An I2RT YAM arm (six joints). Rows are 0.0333 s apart.
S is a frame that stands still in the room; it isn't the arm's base.
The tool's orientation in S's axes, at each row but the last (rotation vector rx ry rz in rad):
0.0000 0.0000 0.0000
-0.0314 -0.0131 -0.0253
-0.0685 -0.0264 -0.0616
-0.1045 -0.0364 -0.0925
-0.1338 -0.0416 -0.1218
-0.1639 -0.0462 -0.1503
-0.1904 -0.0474 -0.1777
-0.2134 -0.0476 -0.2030
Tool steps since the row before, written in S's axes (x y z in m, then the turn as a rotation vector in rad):
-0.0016 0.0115 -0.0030 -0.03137 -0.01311 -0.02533
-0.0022 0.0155 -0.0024 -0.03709 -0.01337 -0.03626
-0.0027 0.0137 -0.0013 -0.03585 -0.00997 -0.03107
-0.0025 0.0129 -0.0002 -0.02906 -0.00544 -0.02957
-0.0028 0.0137 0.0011 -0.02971 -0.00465 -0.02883
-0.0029 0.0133 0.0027 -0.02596 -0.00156 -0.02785
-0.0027 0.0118 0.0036 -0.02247 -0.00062 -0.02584
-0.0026 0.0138 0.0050 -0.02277 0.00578 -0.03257
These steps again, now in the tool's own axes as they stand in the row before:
-0.0016 0.0115 -0.0030 -0.03137 -0.01311 -0.02533
-0.0026 0.0155 -0.0019 -0.03723 -0.01317 -0.03619
-0.0036 0.0136 -0.0003 -0.03605 -0.01007 -0.03081
-0.0037 0.0126 0.0012 -0.02964 -0.00509 -0.02905
-0.0043 0.0130 0.0030 -0.03034 -0.00449 -0.02819
-0.0046 0.0121 0.0050 -0.02703 -0.00106 -0.02684
-0.0044 0.0103 0.0059 -0.02363 0.00011 -0.02479
-0.0049 0.0116 0.0079 -0.02563 0.00755 -0.02998

